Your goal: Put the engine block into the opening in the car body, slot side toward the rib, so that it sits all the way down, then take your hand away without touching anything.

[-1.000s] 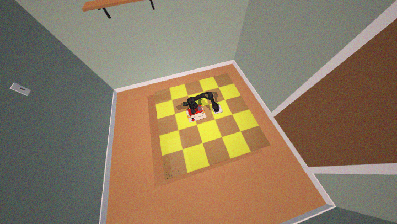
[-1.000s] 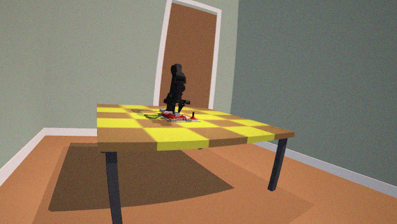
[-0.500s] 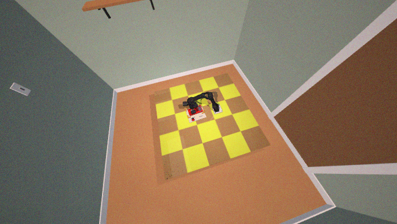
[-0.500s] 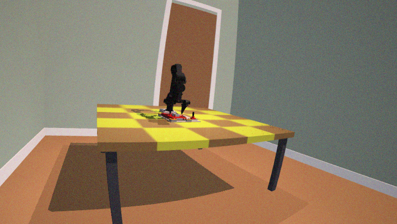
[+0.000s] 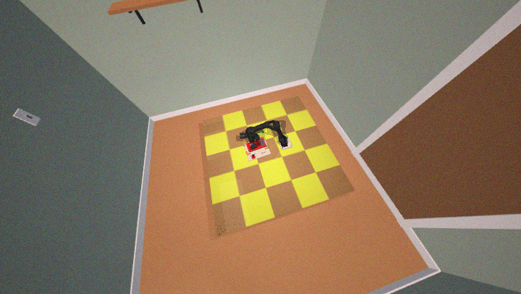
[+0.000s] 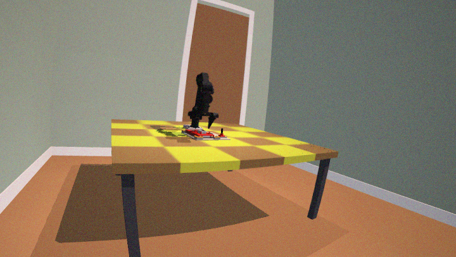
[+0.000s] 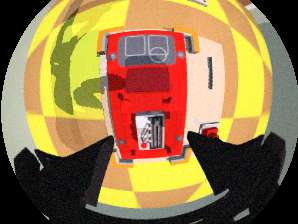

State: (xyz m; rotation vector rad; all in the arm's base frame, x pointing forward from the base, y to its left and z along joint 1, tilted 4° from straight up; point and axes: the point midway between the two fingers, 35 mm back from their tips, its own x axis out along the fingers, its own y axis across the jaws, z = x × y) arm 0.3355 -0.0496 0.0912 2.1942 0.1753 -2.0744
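The grey engine block is 3 cm below my gripper tip and 1 cm to the left of it.
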